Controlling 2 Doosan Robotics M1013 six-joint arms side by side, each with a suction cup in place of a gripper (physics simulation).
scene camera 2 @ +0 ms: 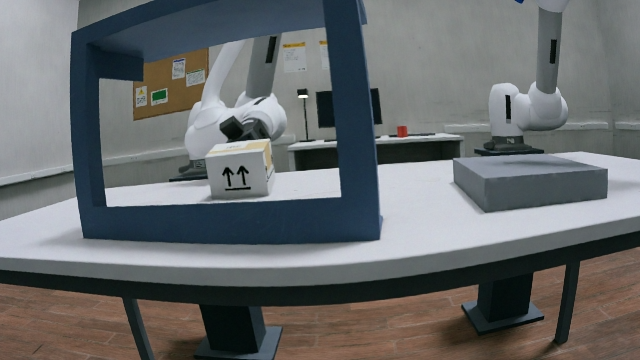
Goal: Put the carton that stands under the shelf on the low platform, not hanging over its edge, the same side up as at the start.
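Seen in the pictures: left arm's base, origin of its link: [508, 149].
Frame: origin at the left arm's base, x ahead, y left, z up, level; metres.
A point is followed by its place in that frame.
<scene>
The white carton [235, 175] {x 0.764, y -0.911, z 0.047 m} with tan tape shows through the opening of the blue shelf [230, 222] {x 1.134, y -0.834, z 0.027 m}, behind the shelf's lower front bar. It is upright, with two black arrows pointing up. Its underside is at or very close to the table top; I cannot tell if it touches. My right gripper [254, 130] is behind the carton's top edge, its dark body tilted against the far side. Its suction cup is hidden by the carton, and it appears to hold the carton there. The grey low platform [545, 190] {x 1.096, y -0.399, z 0.023 m} lies at the right, apart from the carton. My left gripper does not show.
The shelf's right post [357, 150] {x 1.153, y -0.682, z 0.099 m} stands between the carton and the platform in this view. The left arm [547, 65] {x 0.231, y 0.138, z 0.335 m} rises behind the platform. The white table [420, 220] {x 1.080, y -0.603, z 0.000 m} carries the shelf and the platform. A desk [420, 142] with a monitor stands farther back.
</scene>
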